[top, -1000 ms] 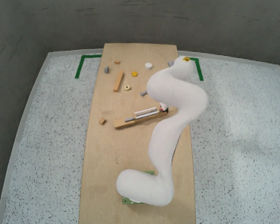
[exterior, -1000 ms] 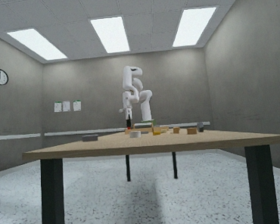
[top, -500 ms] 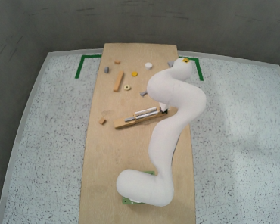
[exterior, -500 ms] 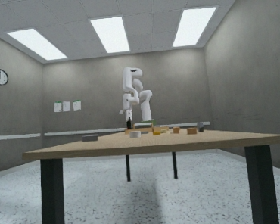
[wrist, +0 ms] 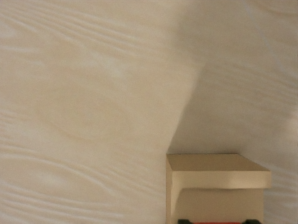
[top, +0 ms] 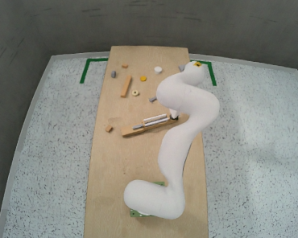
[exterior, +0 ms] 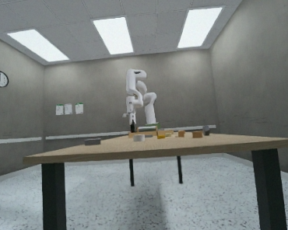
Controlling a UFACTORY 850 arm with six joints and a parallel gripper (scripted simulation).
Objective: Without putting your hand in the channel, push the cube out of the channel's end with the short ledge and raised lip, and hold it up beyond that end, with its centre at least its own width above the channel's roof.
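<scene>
The red piece is 1 cm below my hand. The rest, counted from my hand: wooden channel 13 cm to the left, 5 cm behind, 1 cm below; then long grey bar 8 cm to the left, 3 cm behind, 1 cm below; then grey rod 22 cm to the left, 8 cm behind, 1 cm below.
</scene>
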